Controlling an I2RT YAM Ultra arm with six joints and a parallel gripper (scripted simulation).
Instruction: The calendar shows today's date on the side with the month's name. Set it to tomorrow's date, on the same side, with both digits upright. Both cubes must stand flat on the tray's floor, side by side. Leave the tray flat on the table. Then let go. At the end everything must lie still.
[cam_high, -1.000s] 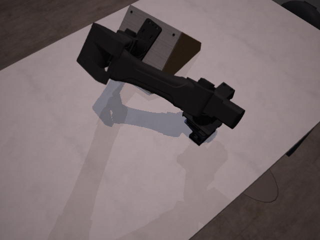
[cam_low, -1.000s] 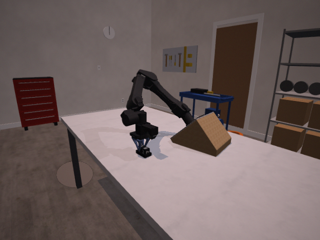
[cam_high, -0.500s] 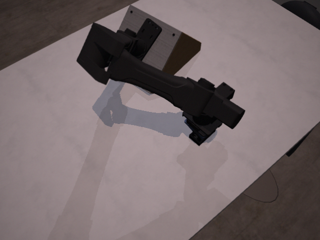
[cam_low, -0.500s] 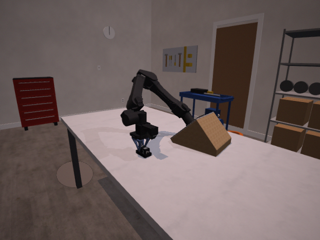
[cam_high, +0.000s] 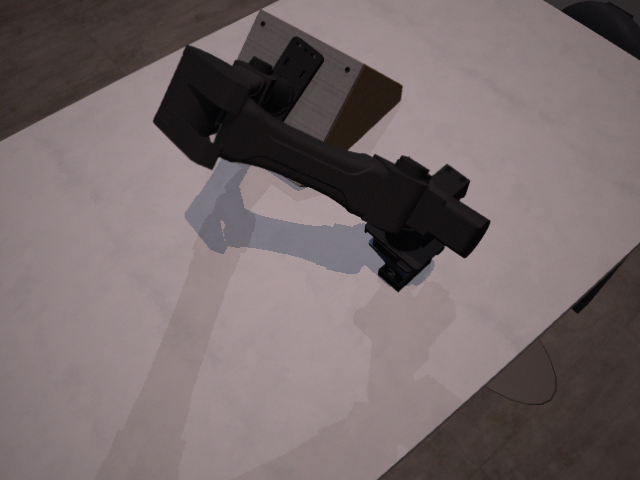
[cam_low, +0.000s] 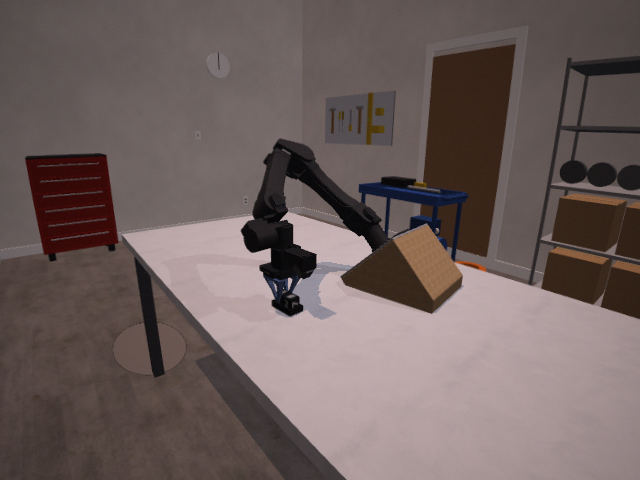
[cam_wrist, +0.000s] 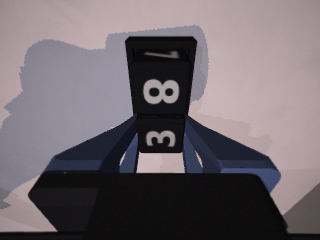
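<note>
My gripper is now right at the black cube. From my hand the other things lie so: black tray 20 mm to the left, 20 mm below.
</note>
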